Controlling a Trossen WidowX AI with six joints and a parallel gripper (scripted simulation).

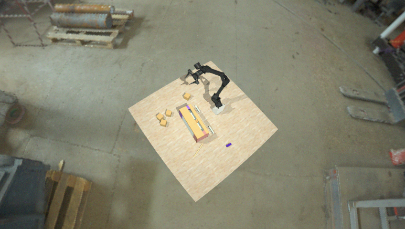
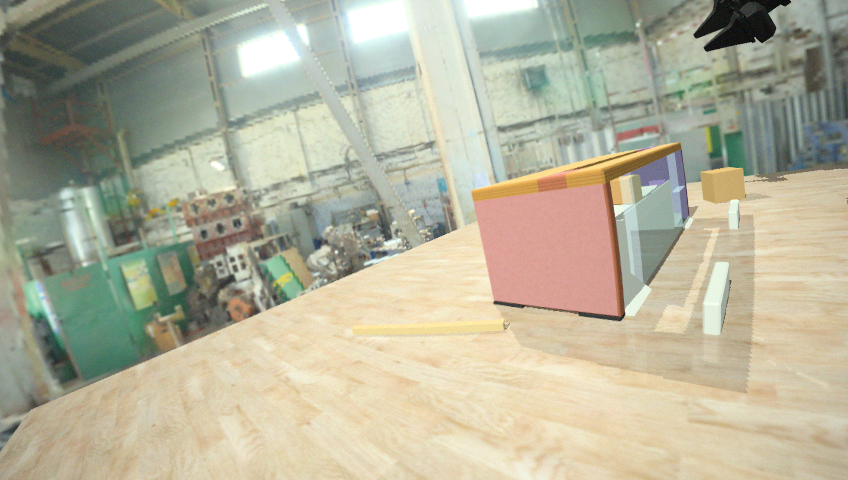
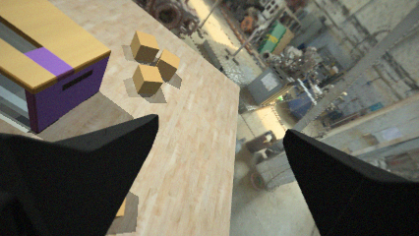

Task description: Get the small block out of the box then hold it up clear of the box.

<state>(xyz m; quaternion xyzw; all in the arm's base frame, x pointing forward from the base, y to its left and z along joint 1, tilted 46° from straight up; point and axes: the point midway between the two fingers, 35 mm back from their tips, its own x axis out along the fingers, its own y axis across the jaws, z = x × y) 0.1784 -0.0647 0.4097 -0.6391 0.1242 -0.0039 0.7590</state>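
Right now my gripper tip is 70 mm short of the box, 360 mm to the right of it and 250 mm above it. The rest, counted from my gripper tip: thin wooden stick 210 mm ahead, 640 mm to the left, 310 mm below; purple piece 110 mm behind, 760 mm to the left, 300 mm below; tan block 80 mm ahead, 370 mm to the left, 220 mm below.
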